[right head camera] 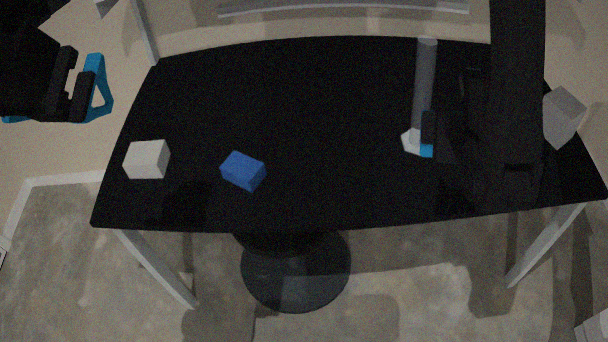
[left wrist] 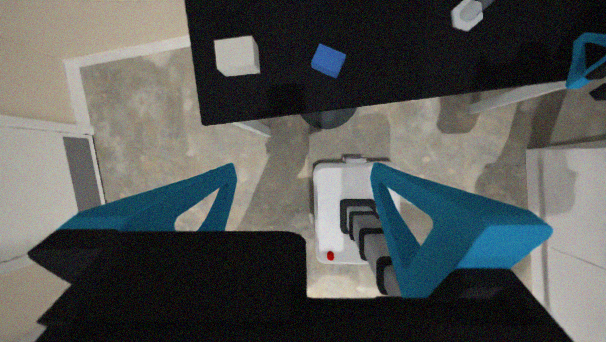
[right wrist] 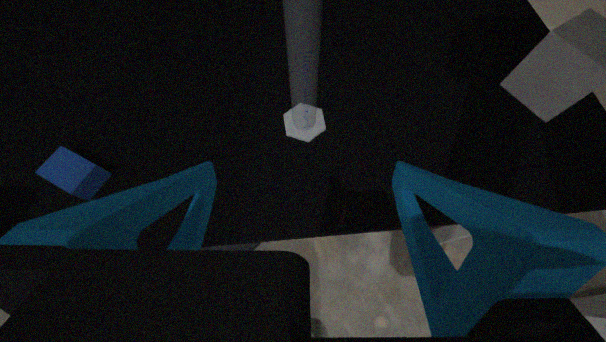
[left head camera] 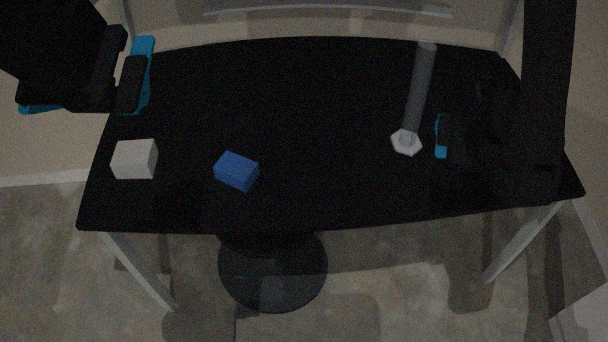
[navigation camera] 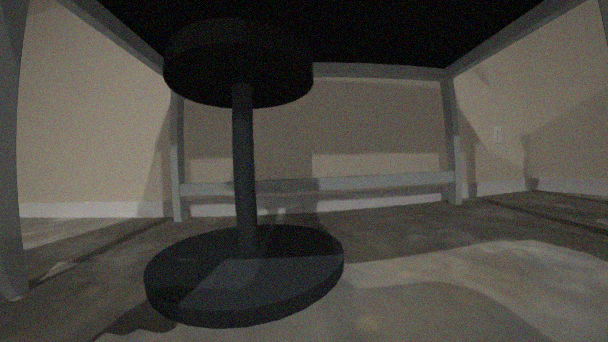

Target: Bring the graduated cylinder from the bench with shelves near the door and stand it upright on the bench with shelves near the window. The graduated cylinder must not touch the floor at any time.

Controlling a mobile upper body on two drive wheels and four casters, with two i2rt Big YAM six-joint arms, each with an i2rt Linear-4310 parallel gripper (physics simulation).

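The clear graduated cylinder stands upright on its white hexagonal base, on the black bench top. Part of its base also shows in the left wrist view. My right gripper is open and empty, above the bench top on the near side of the cylinder. In the right head view, one of its fingers overlaps the cylinder's base. My left gripper is open and empty, off the bench's left side in the head views. The window bench cannot be identified.
A white box and a blue box lie on the bench. A grey box is at its right. A dark stool stands under the front edge.
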